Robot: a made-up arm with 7 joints. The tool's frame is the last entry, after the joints. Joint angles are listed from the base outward. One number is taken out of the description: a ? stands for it. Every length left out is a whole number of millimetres.
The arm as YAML. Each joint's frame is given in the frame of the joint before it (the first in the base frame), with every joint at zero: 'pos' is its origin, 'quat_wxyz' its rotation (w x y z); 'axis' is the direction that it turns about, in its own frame. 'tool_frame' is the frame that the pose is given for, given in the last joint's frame.
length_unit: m
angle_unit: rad
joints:
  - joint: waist
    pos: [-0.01, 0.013, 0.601]
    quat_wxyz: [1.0, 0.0, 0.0, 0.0]
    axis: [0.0, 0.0, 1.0]
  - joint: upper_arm
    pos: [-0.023, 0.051, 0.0]
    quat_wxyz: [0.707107, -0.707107, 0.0, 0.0]
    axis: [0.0, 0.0, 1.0]
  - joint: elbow
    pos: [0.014, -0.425, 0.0]
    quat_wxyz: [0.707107, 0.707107, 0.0, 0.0]
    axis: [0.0, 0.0, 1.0]
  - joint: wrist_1
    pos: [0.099, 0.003, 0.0]
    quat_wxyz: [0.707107, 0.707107, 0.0, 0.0]
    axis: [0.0, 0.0, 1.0]
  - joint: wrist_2
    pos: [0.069, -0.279, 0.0]
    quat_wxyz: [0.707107, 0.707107, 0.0, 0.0]
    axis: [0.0, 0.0, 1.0]
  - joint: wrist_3
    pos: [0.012, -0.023, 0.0]
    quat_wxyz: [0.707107, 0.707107, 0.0, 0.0]
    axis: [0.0, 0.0, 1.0]
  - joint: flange
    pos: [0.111, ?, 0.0]
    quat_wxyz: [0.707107, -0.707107, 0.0, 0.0]
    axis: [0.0, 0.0, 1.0]
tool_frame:
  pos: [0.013, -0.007, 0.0]
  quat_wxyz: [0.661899, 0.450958, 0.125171, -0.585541]
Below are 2 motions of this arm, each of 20 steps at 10 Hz.
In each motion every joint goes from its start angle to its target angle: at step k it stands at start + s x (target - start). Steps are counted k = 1, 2, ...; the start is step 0. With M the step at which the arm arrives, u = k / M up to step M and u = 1 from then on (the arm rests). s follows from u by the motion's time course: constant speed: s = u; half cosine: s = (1 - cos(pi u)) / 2; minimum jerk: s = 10 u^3 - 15 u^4 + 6 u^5.
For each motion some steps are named. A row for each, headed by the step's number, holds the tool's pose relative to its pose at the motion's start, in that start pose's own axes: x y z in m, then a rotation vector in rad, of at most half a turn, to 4 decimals.
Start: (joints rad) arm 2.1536 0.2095 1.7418 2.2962 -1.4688 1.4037 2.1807
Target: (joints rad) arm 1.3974 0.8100 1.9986 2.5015 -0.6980 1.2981 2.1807
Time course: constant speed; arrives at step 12
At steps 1, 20:
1: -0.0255 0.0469 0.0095 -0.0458 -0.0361 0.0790
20: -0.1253 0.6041 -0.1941 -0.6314 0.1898 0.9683

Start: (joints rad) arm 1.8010 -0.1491 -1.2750 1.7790 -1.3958 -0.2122 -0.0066
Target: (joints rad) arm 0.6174 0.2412 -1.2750 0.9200 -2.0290 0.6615 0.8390
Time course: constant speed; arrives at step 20
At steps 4, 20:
4: 0.0077 -0.0849 0.1237 0.3573 0.1398 0.2382
20: 0.2826 -0.6210 0.1706 1.6768 0.1920 1.2598

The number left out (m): 0.138
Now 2 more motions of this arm.
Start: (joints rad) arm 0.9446 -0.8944 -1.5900 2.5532 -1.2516 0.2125 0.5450
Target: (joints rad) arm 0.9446 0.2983 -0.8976 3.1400 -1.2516 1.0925 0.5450
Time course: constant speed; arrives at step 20
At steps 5, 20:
5: 0.2404 0.1099 -0.0105 -0.0710 0.0508 -0.1175
20: 0.9058 -0.0342 -0.0713 0.0428 0.4372 -0.2677

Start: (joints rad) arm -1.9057 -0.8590 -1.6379 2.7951 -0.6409 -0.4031 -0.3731
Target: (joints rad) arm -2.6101 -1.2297 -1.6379 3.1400 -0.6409 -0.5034 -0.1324
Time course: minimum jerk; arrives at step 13
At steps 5, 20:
5: -0.0813 -0.0077 -0.1623 -0.0306 -0.2816 -0.0243
20: -0.0619 0.0371 -0.6136 -0.1614 -0.9542 -0.2201

